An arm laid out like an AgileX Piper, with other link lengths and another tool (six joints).
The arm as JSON. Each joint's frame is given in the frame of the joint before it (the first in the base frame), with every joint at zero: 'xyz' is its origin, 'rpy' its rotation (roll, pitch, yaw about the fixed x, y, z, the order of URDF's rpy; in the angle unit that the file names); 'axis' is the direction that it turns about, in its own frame. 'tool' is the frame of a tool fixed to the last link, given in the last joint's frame.
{
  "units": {
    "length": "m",
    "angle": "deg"
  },
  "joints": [
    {
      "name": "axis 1",
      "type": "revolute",
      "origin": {
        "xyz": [
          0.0,
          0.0,
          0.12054
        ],
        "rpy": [
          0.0,
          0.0,
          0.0
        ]
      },
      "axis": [
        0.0,
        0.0,
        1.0
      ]
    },
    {
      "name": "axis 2",
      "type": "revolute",
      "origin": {
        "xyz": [
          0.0,
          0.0,
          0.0
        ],
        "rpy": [
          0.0,
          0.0,
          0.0
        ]
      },
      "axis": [
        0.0,
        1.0,
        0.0
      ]
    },
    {
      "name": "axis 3",
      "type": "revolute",
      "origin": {
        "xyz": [
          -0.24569,
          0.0,
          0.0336
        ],
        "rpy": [
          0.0,
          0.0,
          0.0
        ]
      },
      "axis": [
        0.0,
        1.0,
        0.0
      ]
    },
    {
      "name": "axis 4",
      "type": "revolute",
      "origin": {
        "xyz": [
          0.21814,
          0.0,
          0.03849
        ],
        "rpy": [
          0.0,
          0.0,
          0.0
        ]
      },
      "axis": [
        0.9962,
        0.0,
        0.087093
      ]
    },
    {
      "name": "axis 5",
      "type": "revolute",
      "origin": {
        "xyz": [
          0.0,
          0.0,
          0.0
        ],
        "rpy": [
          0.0,
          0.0,
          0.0
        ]
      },
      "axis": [
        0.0,
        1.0,
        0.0
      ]
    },
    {
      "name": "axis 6",
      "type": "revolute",
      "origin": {
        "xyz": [
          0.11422,
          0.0,
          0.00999
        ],
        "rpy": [
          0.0,
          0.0,
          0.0
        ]
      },
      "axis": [
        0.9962,
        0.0,
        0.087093
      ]
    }
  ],
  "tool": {
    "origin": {
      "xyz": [
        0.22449,
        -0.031,
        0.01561
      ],
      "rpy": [
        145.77,
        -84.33,
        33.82
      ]
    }
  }
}
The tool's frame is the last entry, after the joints.
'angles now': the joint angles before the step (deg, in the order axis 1, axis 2, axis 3, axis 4, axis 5, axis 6). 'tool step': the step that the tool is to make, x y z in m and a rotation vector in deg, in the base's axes. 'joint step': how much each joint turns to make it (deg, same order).
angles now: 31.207, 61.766, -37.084, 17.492, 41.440, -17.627
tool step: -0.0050, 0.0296, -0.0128, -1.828, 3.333, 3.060
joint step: 6.599, 9.163, -5.587, -1.882, -0.699, 4.686
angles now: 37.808, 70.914, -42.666, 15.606, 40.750, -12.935
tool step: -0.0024, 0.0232, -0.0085, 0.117, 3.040, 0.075
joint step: 2.804, 6.481, -4.372, 1.043, -0.294, 2.521
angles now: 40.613, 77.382, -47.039, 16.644, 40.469, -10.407
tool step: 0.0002, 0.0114, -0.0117, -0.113, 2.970, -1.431
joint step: 0.517, 5.221, -2.925, 1.496, -0.250, 1.359
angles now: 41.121, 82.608, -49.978, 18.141, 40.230, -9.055
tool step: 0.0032, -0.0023, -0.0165, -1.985, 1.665, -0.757
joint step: -0.002, 4.386, -1.579, -0.864, -0.496, 1.149
